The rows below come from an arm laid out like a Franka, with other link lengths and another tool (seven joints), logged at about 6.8 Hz.
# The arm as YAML. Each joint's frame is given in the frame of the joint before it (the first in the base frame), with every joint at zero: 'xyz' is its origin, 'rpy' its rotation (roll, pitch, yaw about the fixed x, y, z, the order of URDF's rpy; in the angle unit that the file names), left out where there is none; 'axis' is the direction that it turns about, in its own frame. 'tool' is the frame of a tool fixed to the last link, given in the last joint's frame.
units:
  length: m
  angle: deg
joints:
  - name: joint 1
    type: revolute
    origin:
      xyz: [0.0, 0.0, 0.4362]
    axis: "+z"
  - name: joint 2
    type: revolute
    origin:
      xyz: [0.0, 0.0, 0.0]
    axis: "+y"
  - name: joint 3
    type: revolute
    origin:
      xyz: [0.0, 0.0, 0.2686]
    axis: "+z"
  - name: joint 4
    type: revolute
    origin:
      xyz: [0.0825, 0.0, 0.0]
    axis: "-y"
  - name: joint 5
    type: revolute
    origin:
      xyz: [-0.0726, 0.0, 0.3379]
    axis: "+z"
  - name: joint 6
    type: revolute
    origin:
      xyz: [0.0, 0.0, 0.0]
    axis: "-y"
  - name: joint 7
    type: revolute
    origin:
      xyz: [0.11, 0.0, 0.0]
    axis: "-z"
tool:
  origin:
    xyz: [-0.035, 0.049, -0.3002]
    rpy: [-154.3, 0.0, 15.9]
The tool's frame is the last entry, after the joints.
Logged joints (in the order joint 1, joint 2, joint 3, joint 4, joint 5, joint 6, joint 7), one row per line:
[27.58 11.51 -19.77 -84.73 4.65 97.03 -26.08]
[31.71 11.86 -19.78 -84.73 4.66 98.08 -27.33]
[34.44 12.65 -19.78 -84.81 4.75 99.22 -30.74]
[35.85 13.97 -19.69 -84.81 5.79 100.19 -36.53]
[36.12 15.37 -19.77 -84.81 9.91 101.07 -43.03]
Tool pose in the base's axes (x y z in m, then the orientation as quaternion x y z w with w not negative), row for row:
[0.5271 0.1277 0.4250 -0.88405 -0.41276 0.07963 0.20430]
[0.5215 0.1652 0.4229 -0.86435 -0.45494 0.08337 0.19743]
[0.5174 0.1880 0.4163 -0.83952 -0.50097 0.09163 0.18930]
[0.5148 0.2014 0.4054 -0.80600 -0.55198 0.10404 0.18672]
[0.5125 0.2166 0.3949 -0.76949 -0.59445 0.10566 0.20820]
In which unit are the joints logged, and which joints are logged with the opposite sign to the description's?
The joints are logged in degrees. Opposite sign: none.
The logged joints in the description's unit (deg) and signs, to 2 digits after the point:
[27.58 11.51 -19.77 -84.73 4.65 97.03 -26.08]
[31.71 11.86 -19.78 -84.73 4.66 98.08 -27.33]
[34.44 12.65 -19.78 -84.81 4.75 99.22 -30.74]
[35.85 13.97 -19.69 -84.81 5.79 100.19 -36.53]
[36.12 15.37 -19.77 -84.81 9.91 101.07 -43.03]

